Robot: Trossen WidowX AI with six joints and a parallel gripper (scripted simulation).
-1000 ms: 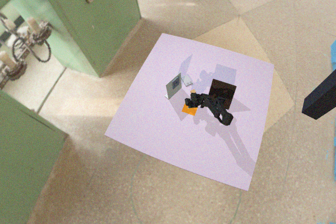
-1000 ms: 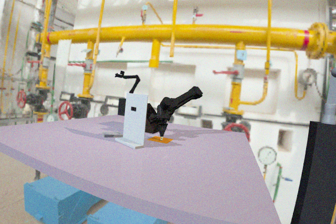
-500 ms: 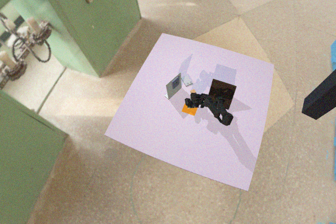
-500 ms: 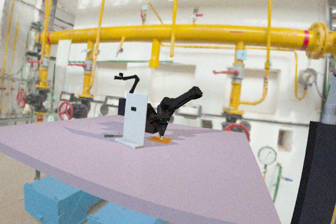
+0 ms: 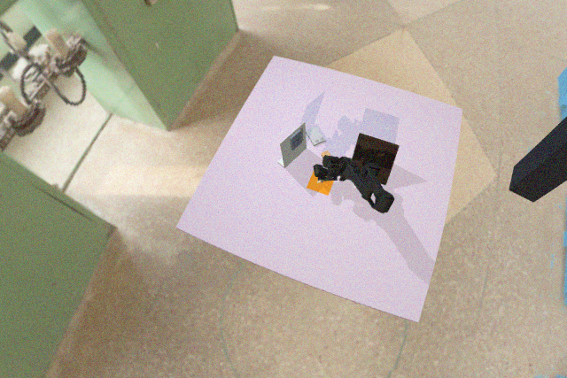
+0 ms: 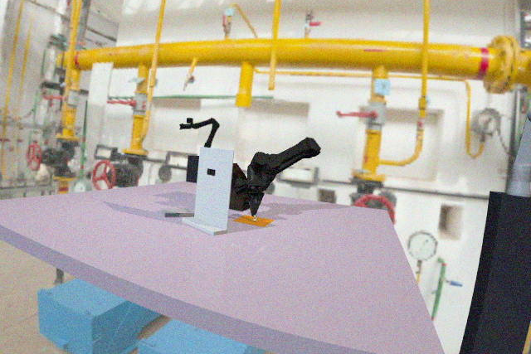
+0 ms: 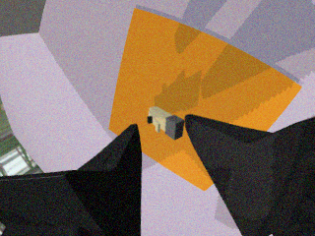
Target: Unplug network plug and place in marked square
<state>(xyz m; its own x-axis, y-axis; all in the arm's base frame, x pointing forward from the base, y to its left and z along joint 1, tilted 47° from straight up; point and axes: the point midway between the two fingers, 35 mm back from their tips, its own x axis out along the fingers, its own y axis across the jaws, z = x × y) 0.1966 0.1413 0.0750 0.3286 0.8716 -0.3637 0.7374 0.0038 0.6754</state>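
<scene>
My gripper tip is now 1 cm to the right of the network plug and 1 cm above it. Round my gripper tip: grey flat piece (16 cm ahead, 23 cm to the right, 1 cm below); then orange marked square (2 cm below); then grey upright panel (19 cm ahead, 7 cm to the right, 9 cm above).
</scene>
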